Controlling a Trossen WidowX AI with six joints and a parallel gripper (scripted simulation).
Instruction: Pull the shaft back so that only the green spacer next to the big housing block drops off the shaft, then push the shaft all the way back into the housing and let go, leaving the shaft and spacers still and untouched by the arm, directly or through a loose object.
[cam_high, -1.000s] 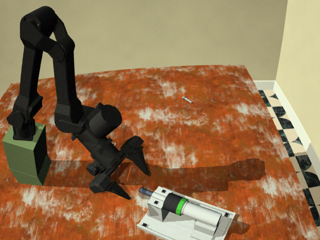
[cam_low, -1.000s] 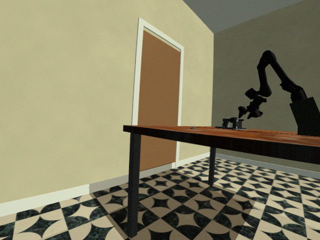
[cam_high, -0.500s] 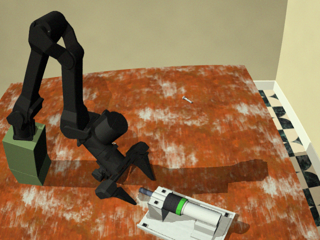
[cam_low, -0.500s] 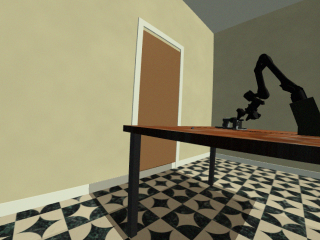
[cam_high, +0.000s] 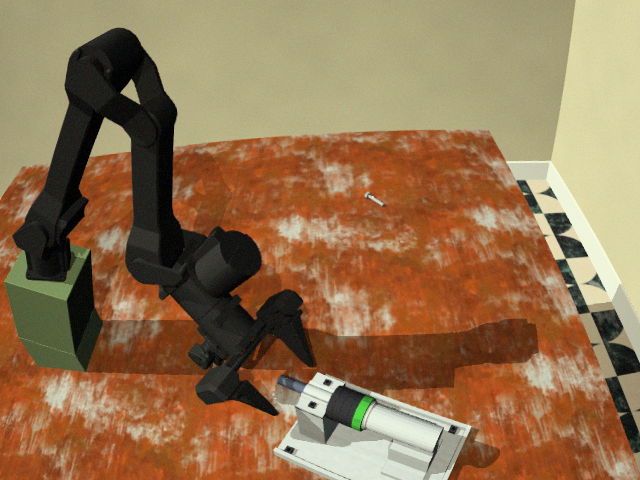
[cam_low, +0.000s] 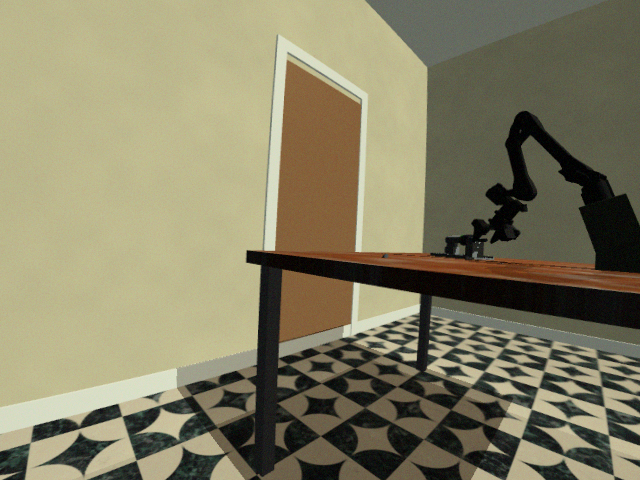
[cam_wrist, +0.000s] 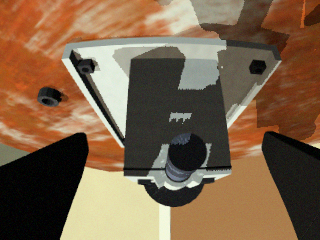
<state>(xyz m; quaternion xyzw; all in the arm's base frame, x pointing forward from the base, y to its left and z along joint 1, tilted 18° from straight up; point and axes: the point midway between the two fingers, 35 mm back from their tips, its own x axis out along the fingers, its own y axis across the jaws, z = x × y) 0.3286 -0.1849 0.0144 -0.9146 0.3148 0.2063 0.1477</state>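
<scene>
Now: the dark shaft 60 mm ahead of my hand, 50 mm to the right of it and 10 mm below it. Round my hand: fixture (110 mm ahead, 90 mm to the right, 40 mm below); then green spacer (90 mm ahead, 80 mm to the right, 20 mm below).
</scene>
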